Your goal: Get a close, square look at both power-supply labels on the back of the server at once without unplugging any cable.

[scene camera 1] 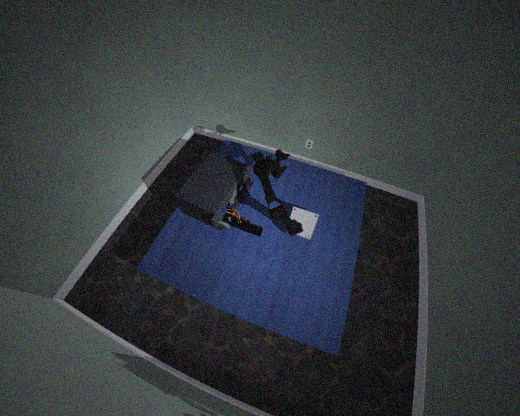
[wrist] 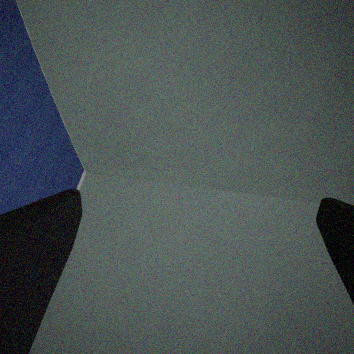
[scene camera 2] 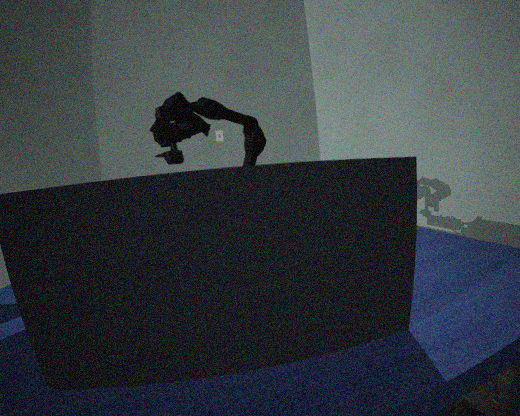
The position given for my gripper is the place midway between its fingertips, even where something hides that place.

My gripper (scene camera 2: 153, 143) is open, with nothing in its grasp.
My gripper also shows in the wrist view (wrist: 203, 206).
